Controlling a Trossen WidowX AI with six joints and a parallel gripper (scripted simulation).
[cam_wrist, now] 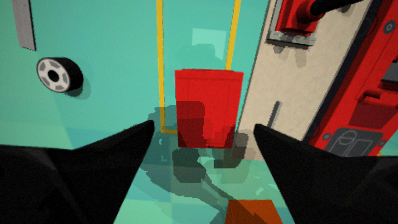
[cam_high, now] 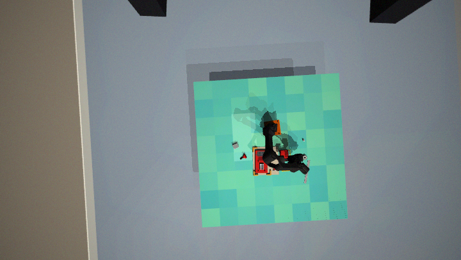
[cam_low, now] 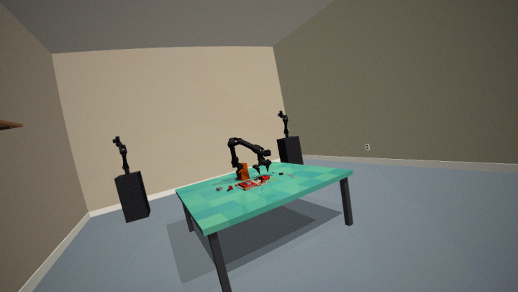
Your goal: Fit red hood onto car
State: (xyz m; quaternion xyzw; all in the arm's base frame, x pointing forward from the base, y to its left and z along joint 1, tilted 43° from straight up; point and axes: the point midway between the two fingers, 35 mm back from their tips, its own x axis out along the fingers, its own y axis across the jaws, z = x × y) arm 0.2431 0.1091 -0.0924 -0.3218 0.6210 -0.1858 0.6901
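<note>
Right now my gripper tip is 40 mm above the red hood. Round my gripper tip: grey rod 210 mm to the left, 140 mm ahead, 60 mm below; wheel 180 mm to the left, 50 mm below, 10 mm ahead.
</note>
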